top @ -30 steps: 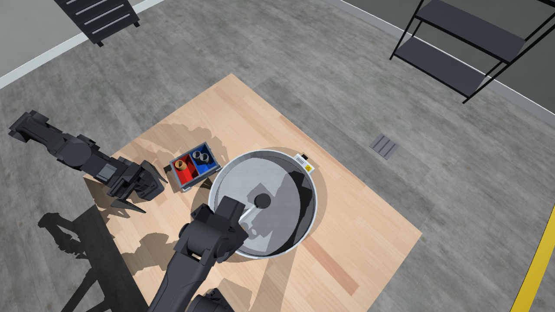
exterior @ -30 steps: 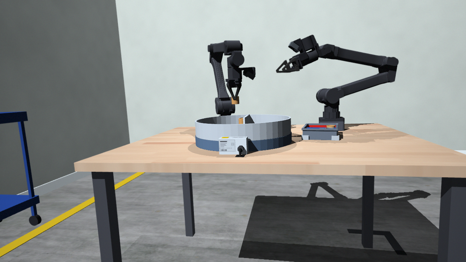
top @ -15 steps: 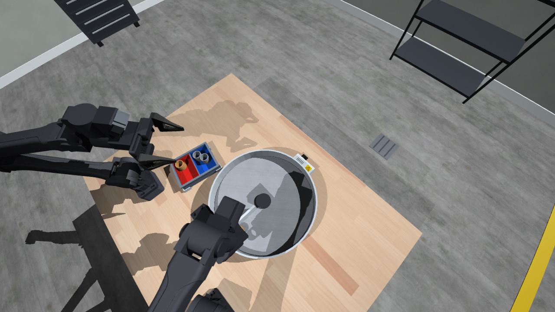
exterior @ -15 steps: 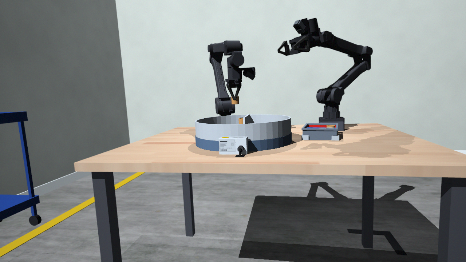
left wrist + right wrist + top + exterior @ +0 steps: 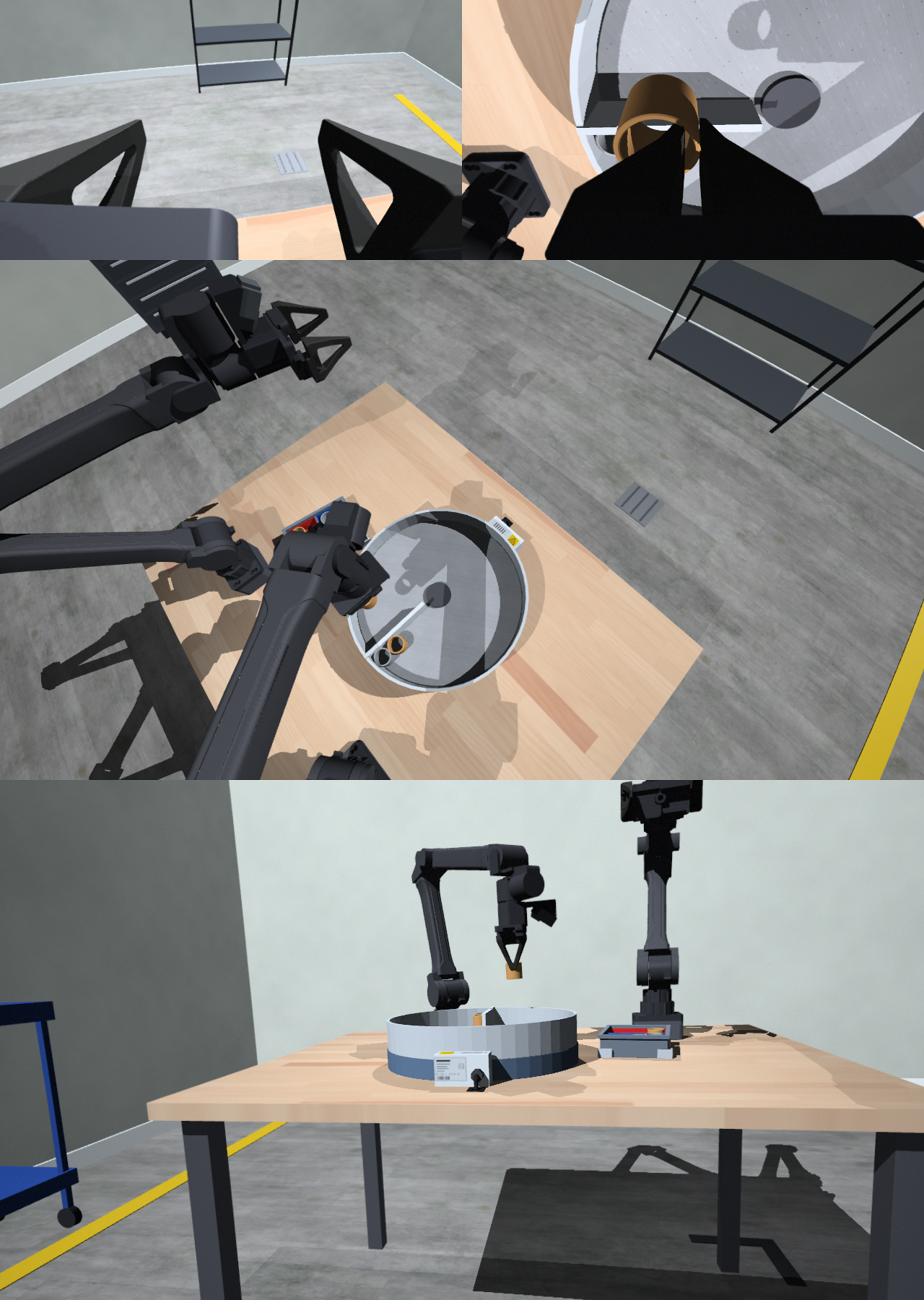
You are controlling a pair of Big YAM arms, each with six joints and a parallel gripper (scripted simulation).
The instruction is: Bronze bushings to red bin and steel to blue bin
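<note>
Right now my right hand is 280 mm to the right of the grey tray, 180 mm above it and 40 mm past it. Also, from my right hand: red bin 280 mm to the left, 190 mm below, 80 mm behind; then blue bin 270 mm to the left, 190 mm below, 10 mm ahead.
</note>
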